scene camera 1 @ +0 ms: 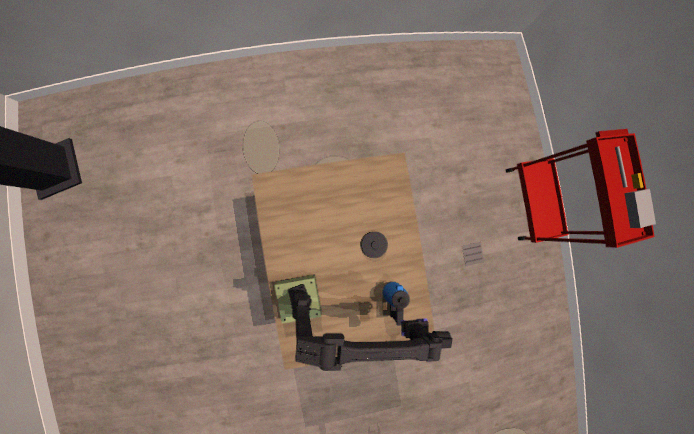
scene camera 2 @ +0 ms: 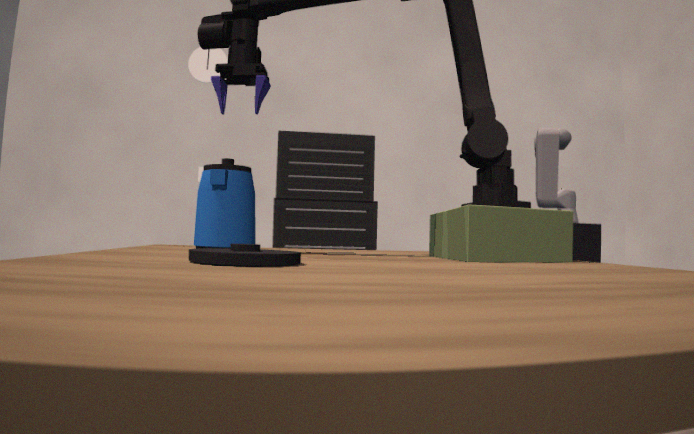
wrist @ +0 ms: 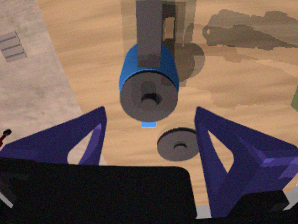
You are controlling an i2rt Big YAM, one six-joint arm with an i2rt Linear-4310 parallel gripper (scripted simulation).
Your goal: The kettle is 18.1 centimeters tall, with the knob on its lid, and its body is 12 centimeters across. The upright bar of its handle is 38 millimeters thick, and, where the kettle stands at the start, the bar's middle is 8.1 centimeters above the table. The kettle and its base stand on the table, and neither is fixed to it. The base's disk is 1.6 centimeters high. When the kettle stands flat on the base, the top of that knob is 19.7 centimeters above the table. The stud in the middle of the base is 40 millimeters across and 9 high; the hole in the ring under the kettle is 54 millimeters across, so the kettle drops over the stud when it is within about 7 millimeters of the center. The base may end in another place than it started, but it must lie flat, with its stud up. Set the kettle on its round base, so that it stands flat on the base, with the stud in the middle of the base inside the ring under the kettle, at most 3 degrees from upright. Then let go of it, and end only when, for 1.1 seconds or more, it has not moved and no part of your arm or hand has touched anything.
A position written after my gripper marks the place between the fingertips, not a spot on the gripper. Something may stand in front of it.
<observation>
In view: my gripper (scene camera 2: 239, 113), a blue kettle (scene camera 2: 225, 214) and a round black base (wrist: 170, 145).
The blue kettle is seen too in scene camera 1 (scene camera 1: 394, 296). My gripper is seen too in the wrist view (wrist: 150, 113).
</observation>
